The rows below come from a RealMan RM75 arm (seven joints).
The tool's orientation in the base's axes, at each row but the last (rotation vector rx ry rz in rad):
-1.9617, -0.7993, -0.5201
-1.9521, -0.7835, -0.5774
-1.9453, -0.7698, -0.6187
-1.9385, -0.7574, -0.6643
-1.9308, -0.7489, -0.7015
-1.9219, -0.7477, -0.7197
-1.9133, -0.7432, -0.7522
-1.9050, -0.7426, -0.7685
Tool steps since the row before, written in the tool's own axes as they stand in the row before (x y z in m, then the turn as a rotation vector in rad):
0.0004, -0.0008, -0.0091, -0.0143, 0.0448, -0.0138
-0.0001, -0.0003, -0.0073, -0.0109, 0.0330, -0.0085
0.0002, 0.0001, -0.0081, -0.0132, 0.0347, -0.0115
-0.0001, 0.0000, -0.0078, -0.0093, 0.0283, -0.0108
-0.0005, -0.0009, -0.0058, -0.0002, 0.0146, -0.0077
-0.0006, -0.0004, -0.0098, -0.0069, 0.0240, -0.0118
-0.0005, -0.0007, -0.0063, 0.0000, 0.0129, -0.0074
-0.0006, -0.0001, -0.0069, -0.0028, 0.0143, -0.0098
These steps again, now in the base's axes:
-0.0006, -0.0075, 0.0051, 0.0215, -0.0329, -0.0293
-0.0009, -0.0064, 0.0035, 0.0157, -0.0229, -0.0226
-0.0007, -0.0072, 0.0037, 0.0150, -0.0268, -0.0238
-0.0012, -0.0070, 0.0033, 0.0130, -0.0228, -0.0178
-0.0020, -0.0049, 0.0025, 0.0094, -0.0127, -0.0049
-0.0024, -0.0088, 0.0037, 0.0113, -0.0214, -0.0133
-0.0021, -0.0055, 0.0025, 0.0082, -0.0117, -0.0040
-0.0019, -0.0063, 0.0022, 0.0070, -0.0150, -0.0059

